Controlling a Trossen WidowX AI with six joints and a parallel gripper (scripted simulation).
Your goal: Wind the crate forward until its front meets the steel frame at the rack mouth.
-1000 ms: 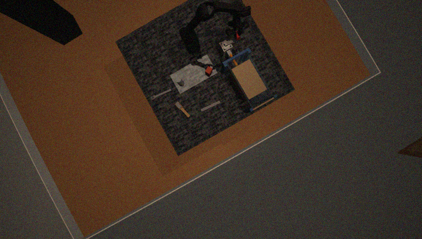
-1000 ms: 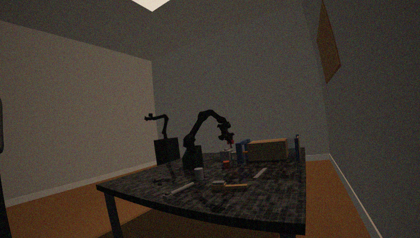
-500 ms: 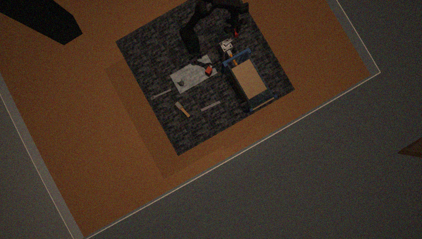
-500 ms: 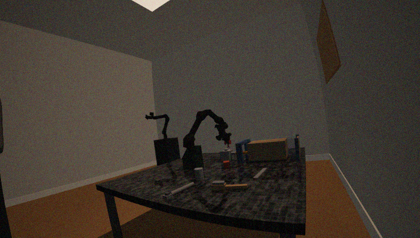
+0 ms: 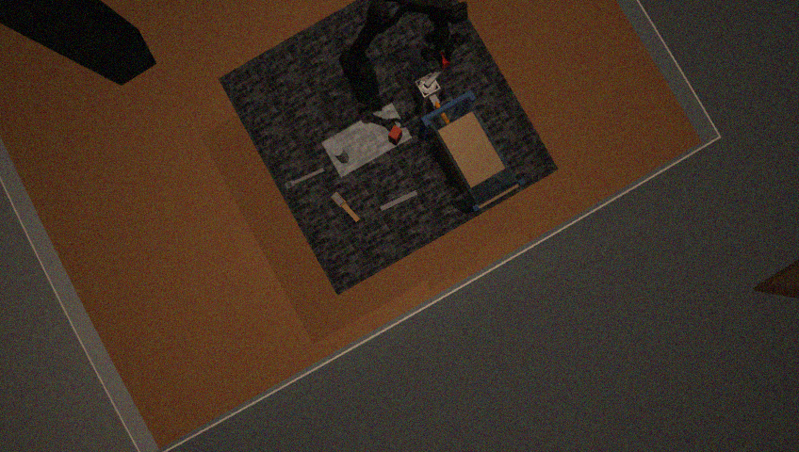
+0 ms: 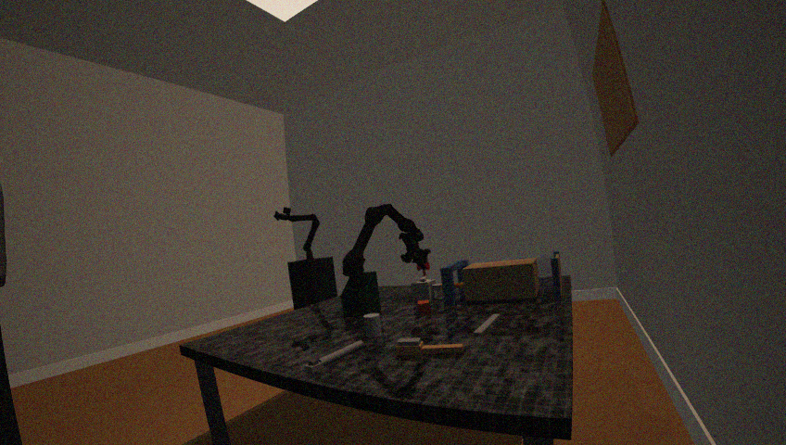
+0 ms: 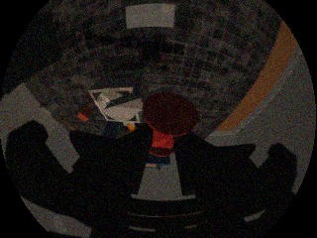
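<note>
The winch handle lies 3 cm to the right of my gripper tip and 3 cm below it. Round my gripper tip: red grip (1 cm behind); then blue steel frame (18 cm ahead, 10 cm to the right, 3 cm below); then winch (10 cm to the right, 10 cm below).
</note>
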